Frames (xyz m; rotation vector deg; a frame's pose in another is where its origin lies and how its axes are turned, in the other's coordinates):
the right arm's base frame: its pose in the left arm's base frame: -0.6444 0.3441 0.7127 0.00 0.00 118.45
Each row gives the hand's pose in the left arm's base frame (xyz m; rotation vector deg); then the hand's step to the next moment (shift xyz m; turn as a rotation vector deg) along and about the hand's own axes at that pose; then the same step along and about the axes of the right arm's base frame.
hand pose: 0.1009 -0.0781 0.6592 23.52 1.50 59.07
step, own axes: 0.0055 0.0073 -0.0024 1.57 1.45 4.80
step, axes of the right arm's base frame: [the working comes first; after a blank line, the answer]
step, axes of the left arm's base frame: -0.0037 0.0086 0.0012 0.64 0.43 5.20

0.0093 -0.0009 0.0012 0.07 -0.76 5.20
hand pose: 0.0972 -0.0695 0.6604 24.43 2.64 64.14
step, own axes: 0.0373 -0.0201 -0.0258 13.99 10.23 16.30
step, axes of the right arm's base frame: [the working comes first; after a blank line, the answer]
step, axes of the left arm's base frame: 0.0275 0.0334 -0.0243 1.43 10.99 21.05

0.0163 -0.0401 -0.0243 8.98 -6.49 21.05
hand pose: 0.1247 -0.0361 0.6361 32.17 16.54 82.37
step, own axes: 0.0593 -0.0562 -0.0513 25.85 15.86 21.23
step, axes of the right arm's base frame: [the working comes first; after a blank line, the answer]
step, axes of the left arm's base frame: 0.0292 0.0660 -0.0641 0.69 21.89 29.84

0.0441 -0.0571 -0.0641 18.92 -11.04 29.84
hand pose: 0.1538 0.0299 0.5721 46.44 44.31 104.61
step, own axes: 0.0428 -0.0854 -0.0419 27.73 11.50 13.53
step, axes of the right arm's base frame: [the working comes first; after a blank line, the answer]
step, axes of the left arm's base frame: -0.0040 0.0622 -0.0836 -3.87 23.92 22.30

0.0566 -0.0261 -0.0836 22.87 -7.99 22.30
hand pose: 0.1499 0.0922 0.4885 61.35 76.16 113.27
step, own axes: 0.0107 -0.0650 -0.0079 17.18 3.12 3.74
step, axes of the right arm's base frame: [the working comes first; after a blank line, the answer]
step, axes of the left arm's base frame: -0.0129 0.0289 -0.0583 -6.30 13.97 9.16

0.0316 -0.0025 -0.0583 15.29 -1.11 9.16
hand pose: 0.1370 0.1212 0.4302 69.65 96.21 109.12
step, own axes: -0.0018 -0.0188 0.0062 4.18 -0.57 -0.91
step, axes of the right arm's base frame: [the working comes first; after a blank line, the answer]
step, axes of the left arm's base frame: 0.0004 0.0075 -0.0184 -3.30 2.56 1.10

0.0064 -0.0039 -0.0184 3.82 1.68 1.10
